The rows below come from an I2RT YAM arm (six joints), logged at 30 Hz.
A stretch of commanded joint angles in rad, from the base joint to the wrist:
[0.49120, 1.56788, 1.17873, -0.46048, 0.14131, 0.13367]
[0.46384, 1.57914, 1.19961, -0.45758, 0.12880, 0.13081]
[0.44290, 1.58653, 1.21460, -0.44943, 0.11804, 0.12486]
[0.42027, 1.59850, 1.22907, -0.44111, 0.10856, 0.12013]
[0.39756, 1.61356, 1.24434, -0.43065, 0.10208, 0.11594]
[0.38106, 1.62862, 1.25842, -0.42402, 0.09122, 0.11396]
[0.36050, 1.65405, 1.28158, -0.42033, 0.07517, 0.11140]
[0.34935, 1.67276, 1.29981, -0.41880, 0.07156, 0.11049]
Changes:
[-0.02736, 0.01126, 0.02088, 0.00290, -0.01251, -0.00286]
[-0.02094, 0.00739, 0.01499, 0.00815, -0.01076, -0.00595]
[-0.02263, 0.01197, 0.01447, 0.00832, -0.00948, -0.00473]
[-0.02271, 0.01506, 0.01527, 0.01046, -0.00648, -0.00419]
[-0.01650, 0.01506, 0.01408, 0.00663, -0.01086, -0.00198]
[-0.02056, 0.02543, 0.02316, 0.00369, -0.01605, -0.00256]
[-0.01115, 0.01871, 0.01823, 0.00153, -0.00361, -0.00091]

